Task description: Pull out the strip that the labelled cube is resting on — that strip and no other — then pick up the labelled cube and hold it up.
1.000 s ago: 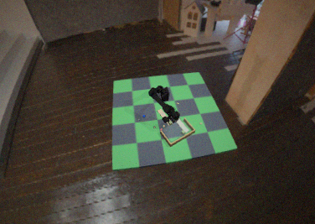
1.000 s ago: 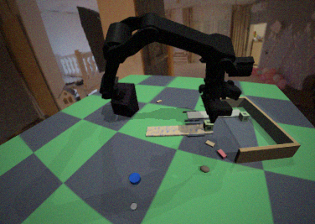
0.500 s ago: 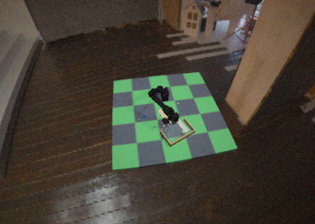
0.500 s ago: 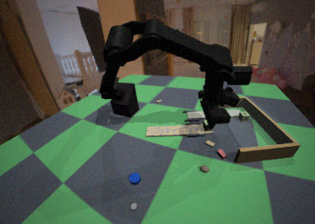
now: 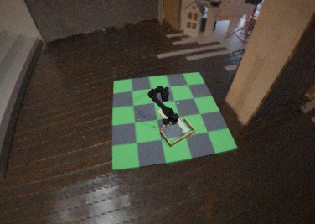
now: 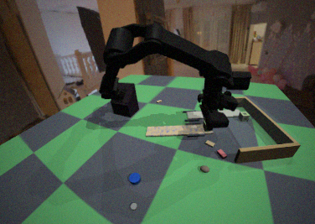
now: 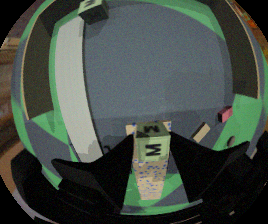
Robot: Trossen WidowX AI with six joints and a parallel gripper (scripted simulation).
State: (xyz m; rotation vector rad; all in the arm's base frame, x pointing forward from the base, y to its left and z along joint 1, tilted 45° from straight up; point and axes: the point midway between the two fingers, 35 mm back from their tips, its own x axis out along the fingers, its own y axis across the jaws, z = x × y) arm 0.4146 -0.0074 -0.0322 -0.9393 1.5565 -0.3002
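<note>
Now: the red block 6 cm ahead of my gripper tip, 11 cm to the right of it and 1 cm below it. The rest, counted from my gripper tip: brown pebble (2 cm ahead, 18 cm to the right, 1 cm below); grey disc (10 cm behind, 34 cm to the right, 1 cm below); blue disc (14 cm behind, 28 cm to the right, 1 cm below).
</note>
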